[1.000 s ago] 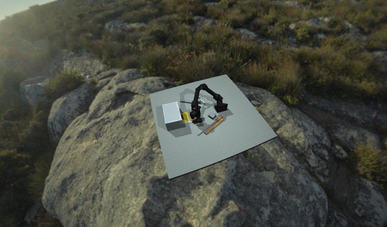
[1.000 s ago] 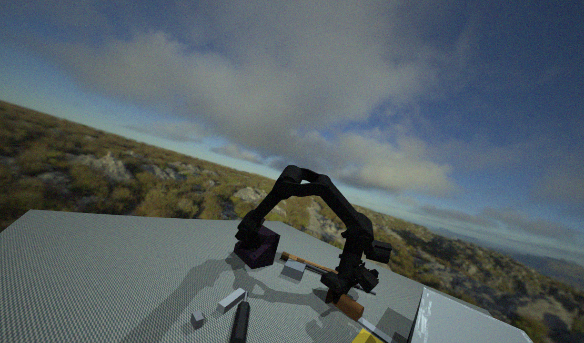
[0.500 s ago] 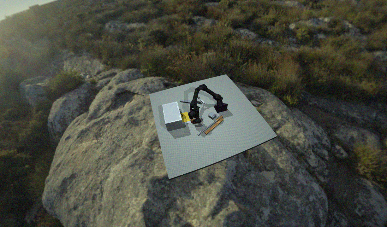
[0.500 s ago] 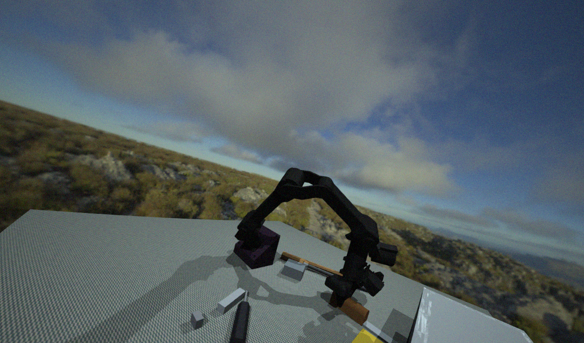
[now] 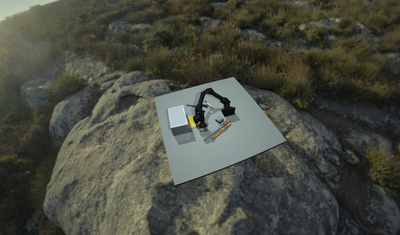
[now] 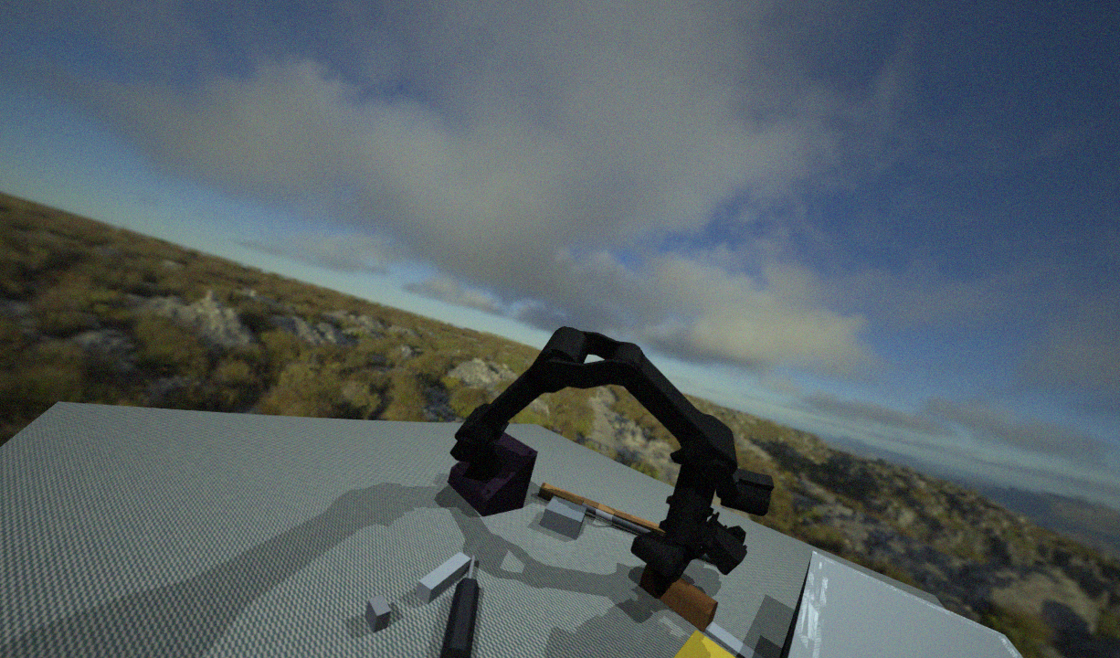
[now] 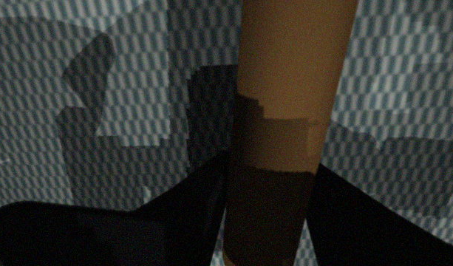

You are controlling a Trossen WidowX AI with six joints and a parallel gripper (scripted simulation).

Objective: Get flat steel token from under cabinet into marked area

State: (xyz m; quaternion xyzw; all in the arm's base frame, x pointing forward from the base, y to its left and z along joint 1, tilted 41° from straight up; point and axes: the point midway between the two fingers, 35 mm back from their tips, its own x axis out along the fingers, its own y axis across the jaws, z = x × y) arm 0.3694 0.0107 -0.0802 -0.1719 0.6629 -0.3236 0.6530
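Now: gripper tip 220 mm past the grey block, 20 mm to the right of it and 10 mm below it. Round my gripper tip: grey bar (260 mm to the right, 210 mm behind); then small grey cube (350 mm to the right, 200 mm behind); then wooden stick (170 mm to the left, 170 mm behind).
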